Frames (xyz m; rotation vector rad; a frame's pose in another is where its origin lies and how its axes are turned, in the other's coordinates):
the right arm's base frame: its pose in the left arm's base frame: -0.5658 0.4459 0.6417 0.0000 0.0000 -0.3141
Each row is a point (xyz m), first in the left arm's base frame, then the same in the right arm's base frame.
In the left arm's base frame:
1: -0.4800 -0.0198 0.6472
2: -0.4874 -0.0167 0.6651
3: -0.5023 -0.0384 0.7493
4: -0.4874 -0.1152 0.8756
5: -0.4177 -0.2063 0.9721
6: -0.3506 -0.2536 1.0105
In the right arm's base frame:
1: 0.2255 -0.4164 0.0055
2: 0.2175 -0.4157 0.0234
3: 0.2100 -0.4410 0.1076
4: 0.2479 -0.5094 0.2339
5: 0.3424 -0.5745 0.3304
6: 0.4208 -0.5988 0.3688

